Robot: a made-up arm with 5 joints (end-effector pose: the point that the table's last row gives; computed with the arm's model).
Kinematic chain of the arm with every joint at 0, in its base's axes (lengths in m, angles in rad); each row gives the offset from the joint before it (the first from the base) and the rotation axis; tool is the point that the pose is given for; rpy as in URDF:
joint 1: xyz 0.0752 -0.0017 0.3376 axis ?
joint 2: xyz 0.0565 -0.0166 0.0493 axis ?
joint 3: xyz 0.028 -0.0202 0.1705 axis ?
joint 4: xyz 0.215 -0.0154 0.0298 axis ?
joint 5: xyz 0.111 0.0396 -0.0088 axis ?
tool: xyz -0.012 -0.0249 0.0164 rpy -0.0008 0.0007 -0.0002
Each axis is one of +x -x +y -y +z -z.
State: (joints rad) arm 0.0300 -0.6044 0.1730 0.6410 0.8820
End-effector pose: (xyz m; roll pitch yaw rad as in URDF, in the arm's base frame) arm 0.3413 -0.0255 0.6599 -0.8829 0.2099 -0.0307
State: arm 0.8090 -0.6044 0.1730 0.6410 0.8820
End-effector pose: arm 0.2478 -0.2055 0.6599 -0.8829 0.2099 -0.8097
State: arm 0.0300 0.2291 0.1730 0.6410 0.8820
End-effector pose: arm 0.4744 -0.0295 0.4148 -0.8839 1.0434 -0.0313
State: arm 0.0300 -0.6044 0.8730 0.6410 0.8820
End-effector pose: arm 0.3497 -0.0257 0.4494 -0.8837 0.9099 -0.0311
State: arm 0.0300 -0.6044 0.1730 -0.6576 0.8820
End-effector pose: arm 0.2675 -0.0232 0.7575 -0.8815 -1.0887 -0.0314
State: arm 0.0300 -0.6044 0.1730 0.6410 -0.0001
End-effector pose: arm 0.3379 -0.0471 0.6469 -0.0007 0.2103 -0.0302
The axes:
joint 1: -z
joint 2: +y
joint 3: +y
joint 4: +y
joint 5: -x

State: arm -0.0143 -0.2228 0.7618 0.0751 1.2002
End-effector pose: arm 0.4138 -0.0032 0.4342 -1.2015 0.6142 0.0134
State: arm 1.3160 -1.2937 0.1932 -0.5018 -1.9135
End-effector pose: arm 0.0576 -0.0121 0.7658 -1.2059 -1.5392 1.8026
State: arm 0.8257 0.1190 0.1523 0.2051 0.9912
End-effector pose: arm 0.3489 -0.3169 0.4972 -0.9924 0.4766 -0.8265
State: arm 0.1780 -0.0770 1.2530 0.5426 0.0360
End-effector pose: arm 0.2412 -0.0691 0.2729 3.1063 1.4223 2.9651
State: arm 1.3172 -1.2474 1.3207 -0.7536 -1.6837
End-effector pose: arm 0.1050 -0.2208 0.5164 1.6823 -0.6802 -1.3163
